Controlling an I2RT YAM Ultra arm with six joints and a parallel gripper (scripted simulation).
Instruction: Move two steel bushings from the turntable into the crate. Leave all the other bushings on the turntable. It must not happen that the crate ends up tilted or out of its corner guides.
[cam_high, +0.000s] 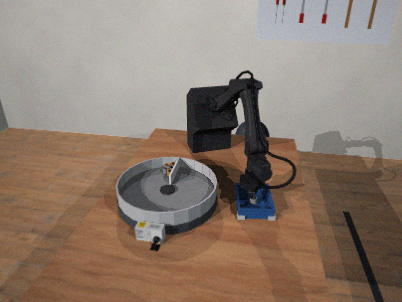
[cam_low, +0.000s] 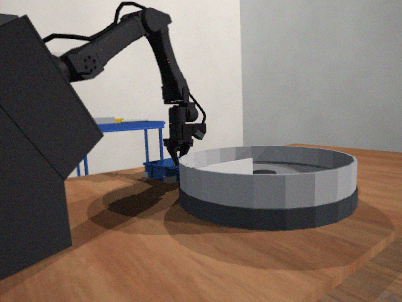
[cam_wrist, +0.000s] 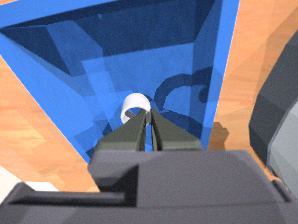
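Right now my hand is 10 mm to the right of the blue crate and 10 mm above it. Also, from my hand: grey turntable (320 mm to the right, 160 mm ahead, 20 mm above).
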